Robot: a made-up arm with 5 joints.
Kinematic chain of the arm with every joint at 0, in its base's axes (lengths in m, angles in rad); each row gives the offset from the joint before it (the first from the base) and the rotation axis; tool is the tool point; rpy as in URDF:
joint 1: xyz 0.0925 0 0.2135 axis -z
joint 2: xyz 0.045 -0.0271 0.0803 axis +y
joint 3: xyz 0.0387 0 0.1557 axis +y
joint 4: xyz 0.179 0 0.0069 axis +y
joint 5: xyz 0.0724 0.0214 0 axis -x
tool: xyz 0 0 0 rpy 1.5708 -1.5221 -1.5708
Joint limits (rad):
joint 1: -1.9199..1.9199
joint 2: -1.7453..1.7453
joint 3: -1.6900..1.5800
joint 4: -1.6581..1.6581
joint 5: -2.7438..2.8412
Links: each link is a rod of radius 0.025 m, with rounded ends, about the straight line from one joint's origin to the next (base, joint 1, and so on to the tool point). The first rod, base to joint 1, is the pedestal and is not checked.
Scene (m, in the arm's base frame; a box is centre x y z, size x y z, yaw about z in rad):
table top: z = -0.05
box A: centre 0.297 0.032 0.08 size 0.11 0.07 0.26 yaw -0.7
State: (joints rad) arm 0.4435 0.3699 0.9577 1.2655 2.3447
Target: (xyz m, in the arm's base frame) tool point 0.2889 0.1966 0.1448
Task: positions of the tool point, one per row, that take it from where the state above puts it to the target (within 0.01 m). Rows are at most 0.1 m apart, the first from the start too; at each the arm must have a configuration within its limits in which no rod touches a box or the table.
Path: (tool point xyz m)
1: 0.2089 -0.0235 0.2392
2: 0.1988 0.0093 0.2573
3: 0.1780 0.0332 0.2685
4: 0.1529 0.0459 0.2727
5: 0.1296 0.0492 0.2701
6: 0.1110 0.0473 0.2617
7: 0.1239 0.0734 0.2801
8: 0.1435 0.1046 0.2880
9: 0.1695 0.1366 0.2837
10: 0.2001 0.1652 0.2661
11: 0.2327 0.1864 0.2359
12: 0.2636 0.1974 0.1945
13: 0.2889 0.1966 0.1448

